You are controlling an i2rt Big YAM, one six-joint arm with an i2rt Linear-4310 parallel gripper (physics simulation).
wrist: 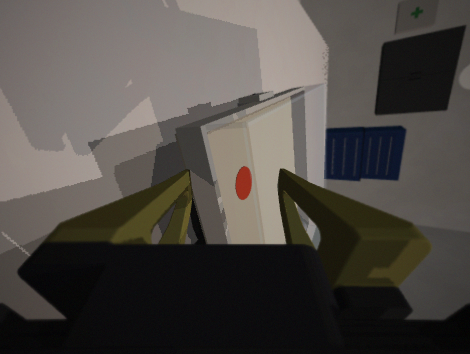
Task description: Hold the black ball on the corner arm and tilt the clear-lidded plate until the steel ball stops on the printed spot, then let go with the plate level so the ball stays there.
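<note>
The clear-lidded plate is in the middle of the wrist view, steeply tilted, with a cream floor and grey and clear walls. The printed red spot shows on its floor, between and just beyond the fingertips. My gripper has its two yellow fingers on either side of the near part of the plate in this view. It is shut on the black ball, which is hidden behind the gripper body. A small black part shows beside the left finger. I cannot make out the steel ball.
A blue ribbed block lies right of the plate. A dark flat panel is at the upper right, with a pale tile bearing a green cross above it. A pale rounded object is cut off by the right edge. Broad shadows lie at the left.
</note>
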